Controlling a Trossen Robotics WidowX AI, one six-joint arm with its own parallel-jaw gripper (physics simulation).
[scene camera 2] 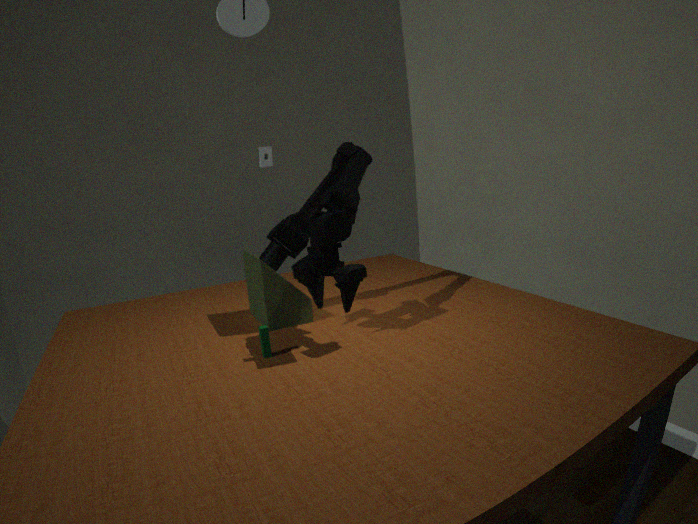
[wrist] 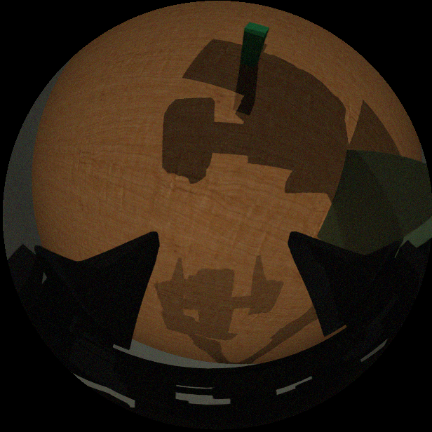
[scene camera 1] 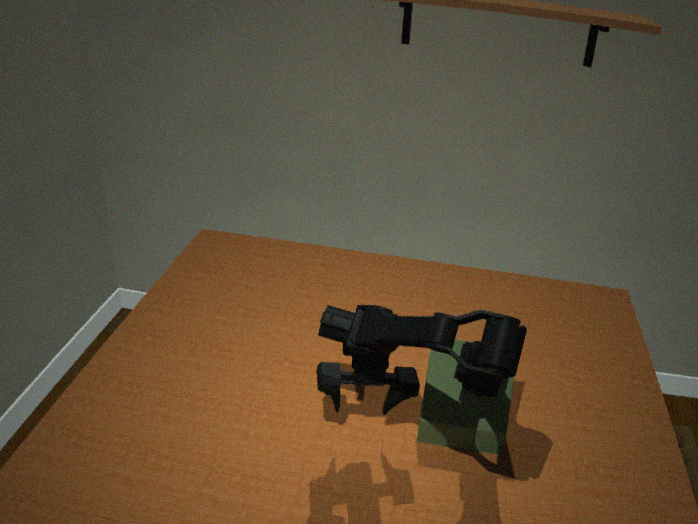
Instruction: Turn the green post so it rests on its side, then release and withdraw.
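Observation:
The green post (scene camera 2: pixel 264 341) (wrist: pixel 254 44) is small and slim and stands upright on the table. In scene camera 2 it shows in front of the low corner of a larger dull green wedge; in the wrist view it is at the top, well beyond the fingertips. In scene camera 1 I cannot make it out behind the gripper. My gripper (scene camera 1: pixel 361 411) (scene camera 2: pixel 333 309) (wrist: pixel 226 239) is open and empty, fingers pointing down above the table. It is apart from the post, which lies outside the gap between the fingers.
The dull green wedge (scene camera 1: pixel 441 380) (scene camera 2: pixel 287 307) (wrist: pixel 375 195) stands on the table (scene camera 1: pixel 253 293) (scene camera 2: pixel 394 406) (wrist: pixel 110 130), under the arm in scene camera 1 and to the right in the wrist view. A wall shelf (scene camera 1: pixel 535 12) is high behind. Arm shadows fall across the table.

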